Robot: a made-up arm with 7 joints.
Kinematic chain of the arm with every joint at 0, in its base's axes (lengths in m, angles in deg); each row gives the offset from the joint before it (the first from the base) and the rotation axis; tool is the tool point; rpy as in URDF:
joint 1: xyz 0.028 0 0.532 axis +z
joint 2: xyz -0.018 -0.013 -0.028 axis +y
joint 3: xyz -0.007 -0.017 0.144 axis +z
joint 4: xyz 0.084 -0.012 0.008 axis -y
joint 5: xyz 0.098 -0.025 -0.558 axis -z
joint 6: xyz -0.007 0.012 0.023 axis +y
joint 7: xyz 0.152 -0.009 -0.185 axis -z
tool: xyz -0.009 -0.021 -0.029 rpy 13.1 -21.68 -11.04
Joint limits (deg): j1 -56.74..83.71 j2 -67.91..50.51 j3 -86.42..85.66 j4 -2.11..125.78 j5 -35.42..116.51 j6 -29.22..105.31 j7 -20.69..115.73
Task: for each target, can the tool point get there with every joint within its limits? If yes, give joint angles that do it. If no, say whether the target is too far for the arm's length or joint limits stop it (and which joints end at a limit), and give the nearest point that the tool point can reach.
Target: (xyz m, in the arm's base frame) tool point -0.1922 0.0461 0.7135
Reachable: no: joint limits stop it (at a limit: joint 1, joint 2, joint 6) | nearest point -0.4096 0.2785 0.8513 | short by 0.347 m
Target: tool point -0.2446 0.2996 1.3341
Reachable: yes | joints 53.24 -41.05 32.92 113.23 96.95 43.11 80.14
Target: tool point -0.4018 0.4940 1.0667
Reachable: yes | joints 51.09 -37.24 53.17 105.94 36.20 58.03 85.58
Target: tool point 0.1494 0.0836 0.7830
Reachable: no: joint limits stop it (at a limit: joint 2, joint 6) | nearest point 0.3682 0.2343 0.9268 | short by 0.302 m
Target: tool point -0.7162 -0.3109 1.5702
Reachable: no: too far | nearest point -0.5317 -0.2338 1.2907 | short by 0.344 m
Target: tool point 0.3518 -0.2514 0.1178
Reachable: yes | joints -25.32 -37.54 -41.92 8.96 15.57 77.50 91.16
